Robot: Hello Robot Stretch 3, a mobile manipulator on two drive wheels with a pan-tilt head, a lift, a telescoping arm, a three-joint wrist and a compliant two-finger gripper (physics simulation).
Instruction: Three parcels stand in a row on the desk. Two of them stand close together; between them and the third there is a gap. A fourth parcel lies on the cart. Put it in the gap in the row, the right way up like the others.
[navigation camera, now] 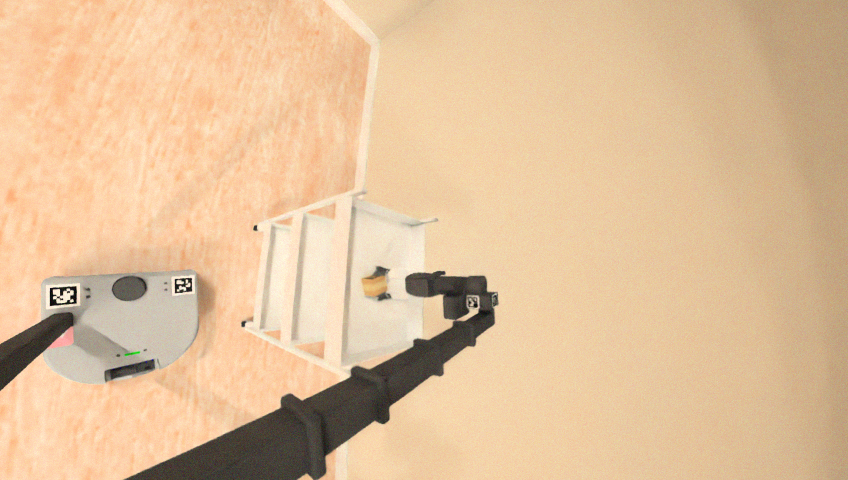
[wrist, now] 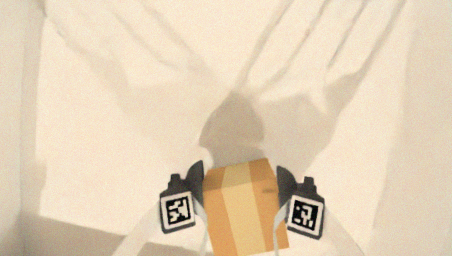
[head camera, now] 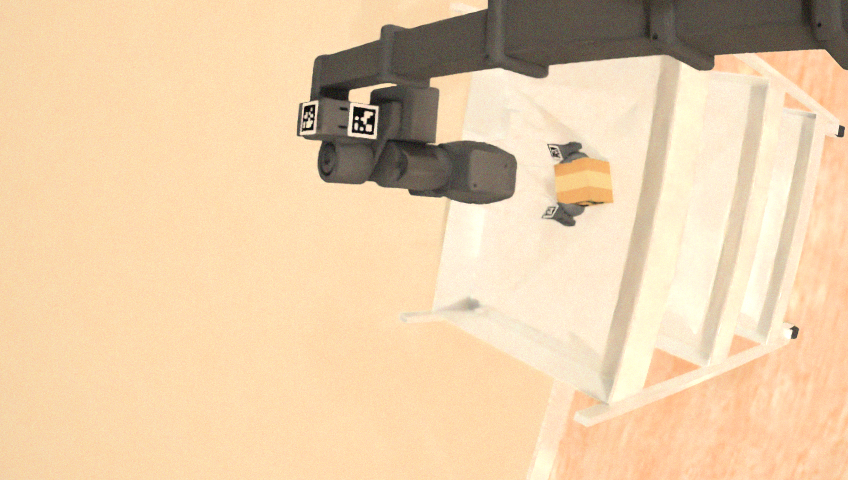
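Pixels of known places: gripper, fingertip midpoint: [navigation camera: 374, 283] [head camera: 581, 185]; robot's base, link origin: [navigation camera: 130, 287].
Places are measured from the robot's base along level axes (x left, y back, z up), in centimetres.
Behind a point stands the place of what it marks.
Note:
The fourth parcel [head camera: 584, 181] @(x -48.9, y 2.4, z 71.6 cm) [navigation camera: 374, 286] @(x -48.5, y 2.4, z 71.6 cm) [wrist: 242, 215] is an orange box with a pale yellow band. It is in the top tray of the white cart [head camera: 650, 228] @(x -42.2, y -2.3, z 66.3 cm) [navigation camera: 340, 285] @(x -37.4, y 0.7, z 71.3 cm); whether its underside touches the tray floor I cannot tell. A dark marking shows at its lower edge in the head view. My gripper [head camera: 571, 181] @(x -52.1, y 2.1, z 67.9 cm) [navigation camera: 381, 284] @(x -52.1, y 2.1, z 67.9 cm) [wrist: 241, 182] @(x -52.1, y 2.1, z 67.9 cm) is shut on this parcel, with one dark fingertip against each of two opposite sides. In the wrist view the parcel's lower end is cut off by the frame. The desk and its row of three parcels do not show.
My telescoping arm [head camera: 571, 35] @(x -26.0, y 9.0, z 103.4 cm) [navigation camera: 333, 410] @(x -13.6, y 8.4, z 103.6 cm) reaches past one side of the cart, above it. The top tray has raised walls, and two lower shelves show below it. A plain wall [head camera: 208, 327] @(x -96.4, y -23.7, z 99.3 cm) [navigation camera: 624, 237] @(x -93.9, y -7.2, z 133.4 cm) stands behind the cart. My base [navigation camera: 160, 321] @(x -6.9, y 10.8, z 16.0 cm) is on the pinkish floor [navigation camera: 208, 118] @(x -21.6, y -68.4, z 0.1 cm).

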